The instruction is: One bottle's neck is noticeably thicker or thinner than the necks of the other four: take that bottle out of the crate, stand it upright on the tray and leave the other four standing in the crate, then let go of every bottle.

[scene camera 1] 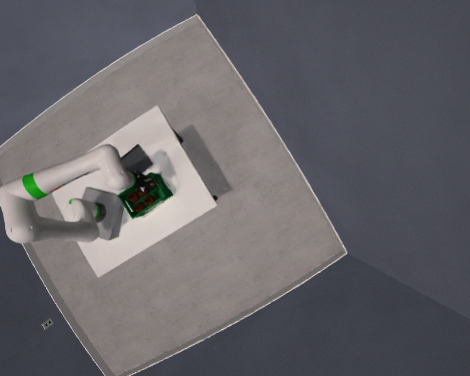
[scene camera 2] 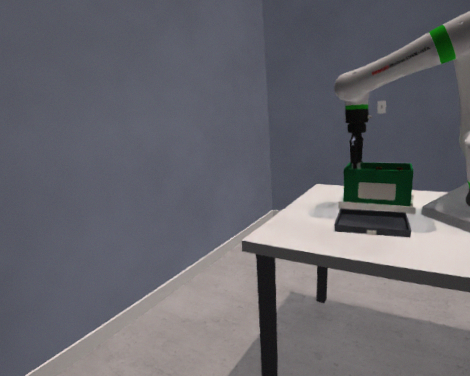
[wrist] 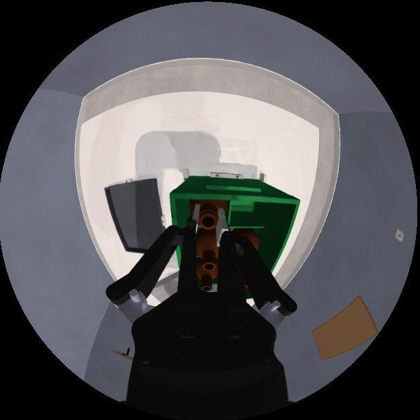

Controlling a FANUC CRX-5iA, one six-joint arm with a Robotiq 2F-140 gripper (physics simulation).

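Pixels of known places: gripper, fingertip midpoint: [scene camera 1: 151,182]; arm's base at its link origin: [scene camera 1: 96,213].
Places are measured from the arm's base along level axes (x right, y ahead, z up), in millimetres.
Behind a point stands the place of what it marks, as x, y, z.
Note:
The green crate [scene camera 1: 168,189] {136, 549, -36} [scene camera 2: 377,175] {4, 404, 74} [wrist: 200,184] stands upright and holds several brown bottles. My gripper [scene camera 1: 145,184] {49, 497, 51} [scene camera 2: 356,166] [wrist: 207,213] points straight down into it and is shut on the neck of the bottle [wrist: 215,206] in the far corner cell on the tray side. That neck looks wider than the others in the wrist view. Two bottles [wrist: 205,242] [wrist: 205,273] stand behind it in the same row. Another bottle [wrist: 248,239] stands in the other row, partly hidden by a finger. The dark tray [scene camera 1: 137,157] {-203, 456, -73} [scene camera 2: 372,221] {-150, 400, -73} [wrist: 132,215] lies beside the crate and holds no bottle.
The white table [scene camera 1: 185,210] {326, 564, -78} [scene camera 2: 295,235] {-366, 631, -78} carries the crate, the tray and the grey robot base plate [scene camera 1: 114,220] {120, 98, 4} [scene camera 2: 445,210] {-50, 147, -36}. Crate walls and green dividers stand close around the bottles. A pale strip [scene camera 2: 350,205] {-10, 508, -61} runs along the crate's foot on the tray side.

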